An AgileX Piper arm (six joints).
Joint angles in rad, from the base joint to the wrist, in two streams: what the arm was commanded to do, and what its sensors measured. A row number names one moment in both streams.
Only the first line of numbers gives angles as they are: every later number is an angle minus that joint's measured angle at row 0.
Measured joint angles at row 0: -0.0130, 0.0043, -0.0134, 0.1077, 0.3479, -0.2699
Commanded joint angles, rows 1 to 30: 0.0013, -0.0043, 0.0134, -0.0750, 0.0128, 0.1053; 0.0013, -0.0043, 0.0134, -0.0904, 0.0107, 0.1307; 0.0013, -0.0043, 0.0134, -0.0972, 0.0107, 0.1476; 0.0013, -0.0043, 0.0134, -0.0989, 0.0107, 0.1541; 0.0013, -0.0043, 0.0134, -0.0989, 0.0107, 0.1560; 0.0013, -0.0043, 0.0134, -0.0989, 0.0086, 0.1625; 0.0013, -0.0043, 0.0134, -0.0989, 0.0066, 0.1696; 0.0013, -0.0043, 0.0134, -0.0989, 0.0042, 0.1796; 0.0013, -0.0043, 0.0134, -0.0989, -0.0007, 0.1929; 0.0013, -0.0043, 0.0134, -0.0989, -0.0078, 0.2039; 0.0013, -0.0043, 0.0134, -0.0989, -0.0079, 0.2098; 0.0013, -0.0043, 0.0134, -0.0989, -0.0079, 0.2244; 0.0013, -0.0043, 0.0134, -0.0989, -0.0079, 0.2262; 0.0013, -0.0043, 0.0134, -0.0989, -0.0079, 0.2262; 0.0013, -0.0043, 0.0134, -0.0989, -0.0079, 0.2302; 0.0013, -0.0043, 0.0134, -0.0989, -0.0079, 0.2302; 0.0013, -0.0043, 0.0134, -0.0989, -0.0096, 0.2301; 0.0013, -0.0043, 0.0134, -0.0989, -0.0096, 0.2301; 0.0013, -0.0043, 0.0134, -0.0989, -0.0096, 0.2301; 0.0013, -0.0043, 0.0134, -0.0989, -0.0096, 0.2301; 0.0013, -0.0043, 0.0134, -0.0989, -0.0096, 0.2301; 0.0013, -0.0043, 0.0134, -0.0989, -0.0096, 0.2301; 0.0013, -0.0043, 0.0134, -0.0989, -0.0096, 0.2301; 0.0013, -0.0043, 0.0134, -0.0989, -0.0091, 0.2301; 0.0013, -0.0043, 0.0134, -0.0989, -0.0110, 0.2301; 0.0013, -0.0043, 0.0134, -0.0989, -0.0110, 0.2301; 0.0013, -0.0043, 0.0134, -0.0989, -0.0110, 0.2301; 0.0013, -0.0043, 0.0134, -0.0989, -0.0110, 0.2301; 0.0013, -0.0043, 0.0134, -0.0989, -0.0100, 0.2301; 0.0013, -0.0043, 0.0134, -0.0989, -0.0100, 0.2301
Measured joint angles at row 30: 0.0000, 0.0000, 0.0040, -0.0881, -0.0139, 0.2260
